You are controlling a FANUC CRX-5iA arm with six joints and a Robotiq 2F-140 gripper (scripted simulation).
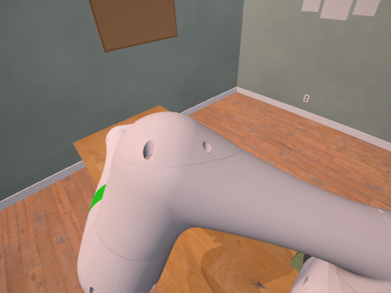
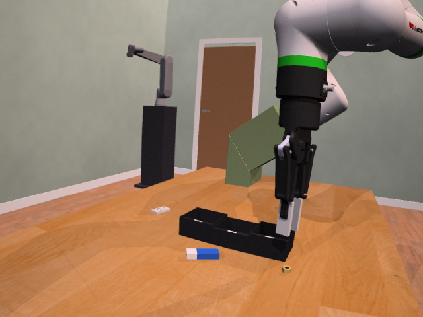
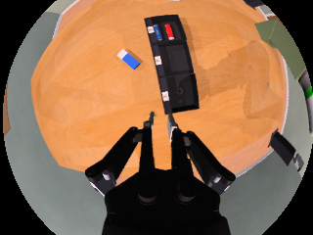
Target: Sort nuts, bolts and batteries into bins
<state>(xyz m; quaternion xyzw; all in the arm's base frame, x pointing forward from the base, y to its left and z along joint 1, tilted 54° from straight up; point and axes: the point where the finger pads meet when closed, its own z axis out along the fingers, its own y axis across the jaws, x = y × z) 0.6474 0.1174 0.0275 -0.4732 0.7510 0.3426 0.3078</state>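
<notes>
My hand is 30 mm short of the brass nut, 10 mm to the right of it and 100 mm above it. The rest, counted from my hand: blue-and-white eraser: 40 mm ahead, 160 mm to the right, 100 mm below; then black three-compartment bin: 60 mm behind, 120 mm to the right, 80 mm below; then black nut: 60 mm behind, 40 mm to the right, 90 mm below.
</notes>
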